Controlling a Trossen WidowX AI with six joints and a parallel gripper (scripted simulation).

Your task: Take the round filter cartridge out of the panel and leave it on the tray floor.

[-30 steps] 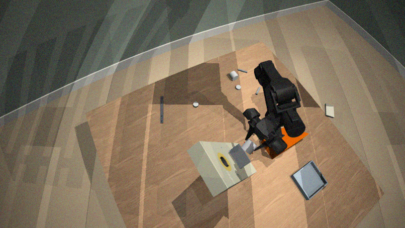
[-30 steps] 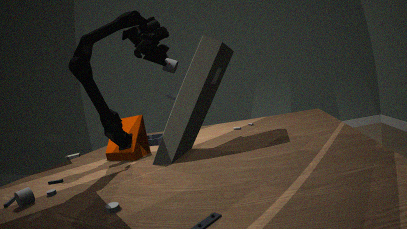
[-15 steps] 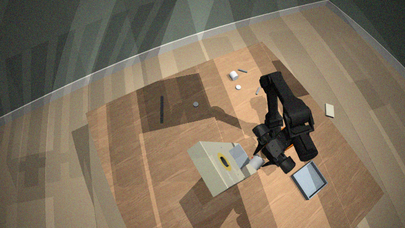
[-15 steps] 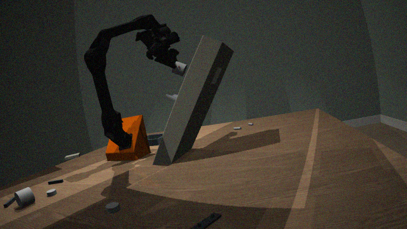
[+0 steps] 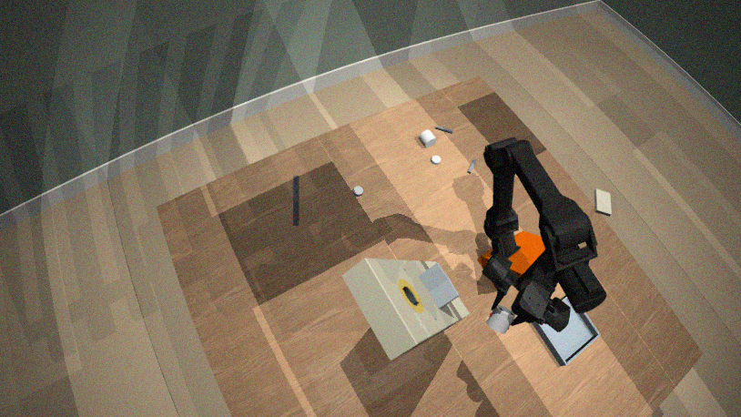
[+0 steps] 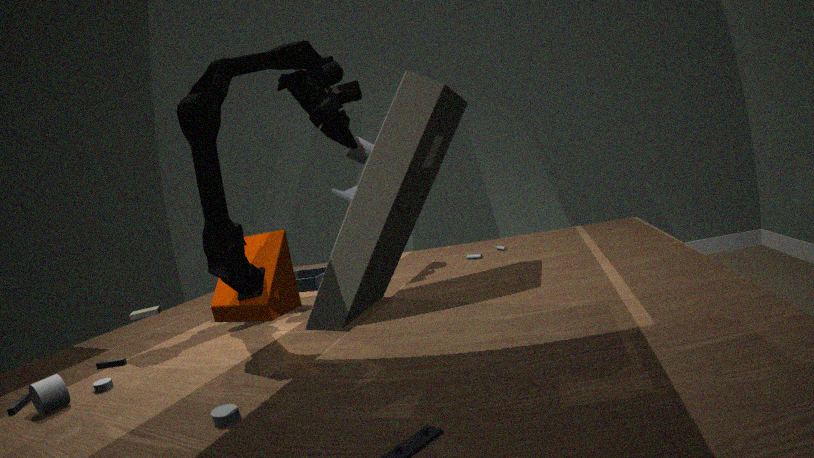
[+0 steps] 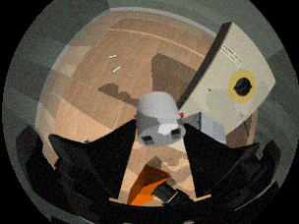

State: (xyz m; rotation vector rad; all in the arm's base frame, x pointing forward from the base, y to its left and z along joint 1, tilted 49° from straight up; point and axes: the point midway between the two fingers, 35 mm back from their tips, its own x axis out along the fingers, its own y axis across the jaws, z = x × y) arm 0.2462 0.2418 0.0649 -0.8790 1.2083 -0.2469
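Right now the grey tray is 28 cm below my gripper tip, 27 cm behind it and 17 cm to the left of it. The rest, counted from my gripper tip: grey flap 14 cm to the right, 11 cm below, 4 cm ahead; white card 72 cm behind, 28 cm below, 4 cm to the right; round filter cartridge right at my gripper tip.
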